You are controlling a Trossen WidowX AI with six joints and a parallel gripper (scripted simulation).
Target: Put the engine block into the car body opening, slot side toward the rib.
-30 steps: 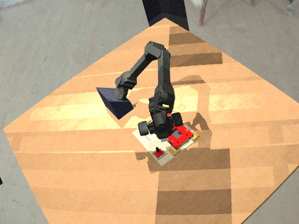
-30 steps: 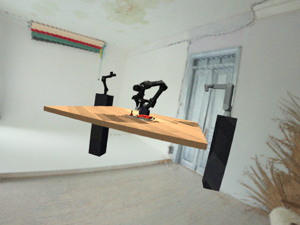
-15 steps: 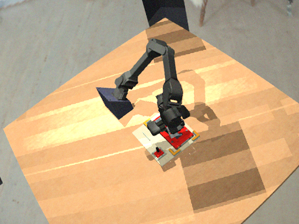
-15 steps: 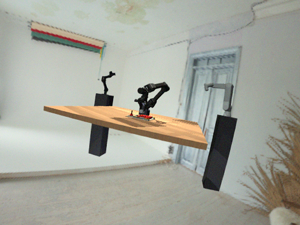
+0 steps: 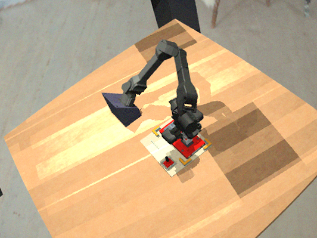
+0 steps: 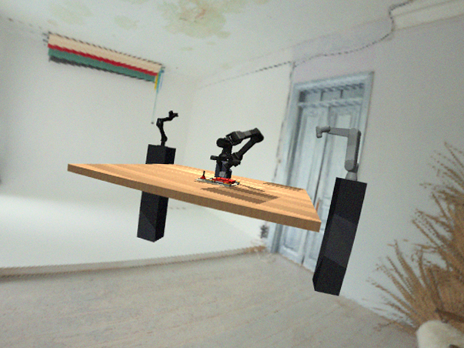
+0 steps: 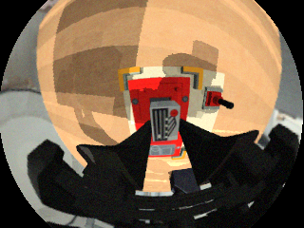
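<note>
The engine block is 10 mm below my gripper tip. Round my gripper tip: black upright stick (120 mm to the right, 30 mm below, 10 mm ahead).
</note>
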